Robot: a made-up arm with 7 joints. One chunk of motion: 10 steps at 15 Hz.
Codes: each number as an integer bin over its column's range. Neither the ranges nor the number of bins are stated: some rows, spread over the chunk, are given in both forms.
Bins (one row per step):
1: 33 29 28 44 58 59 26
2: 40 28 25 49 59 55 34
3: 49 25 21 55 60 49 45
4: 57 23 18 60 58 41 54
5: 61 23 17 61 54 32 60
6: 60 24 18 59 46 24 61
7: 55 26 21 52 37 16 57
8: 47 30 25 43 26 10 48
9: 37 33 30 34 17 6 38
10: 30 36 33 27 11 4 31
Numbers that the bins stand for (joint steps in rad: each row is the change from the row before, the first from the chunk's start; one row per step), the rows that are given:
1: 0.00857 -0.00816 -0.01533 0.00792 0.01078 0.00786 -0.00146
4: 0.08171 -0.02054 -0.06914 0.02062 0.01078 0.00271 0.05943
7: 0.07562 -0.01435 -0.05300 0.01427 0.00144 -0.00443 0.06595
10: -0.00057 0.00629 0.01157 -0.00557 -0.01011 -0.00786 0.00941
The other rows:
2: 0.02990 -0.01022 -0.03148 0.01189 0.01122 0.00671 0.01594
3: 0.05733 -0.01641 -0.05300 0.01665 0.01167 0.00500 0.03986
5: 0.09390 -0.02054 -0.07452 0.02141 0.00900 0.00014 0.07248
6: 0.09086 -0.01848 -0.06914 0.01983 0.00544 -0.00214 0.07465
8: 0.05124 -0.00610 -0.03148 0.00713 -0.00344 -0.00614 0.04638
9: 0.02076 0.00010 -0.00457 -0.00002 -0.00744 -0.00729 0.02463

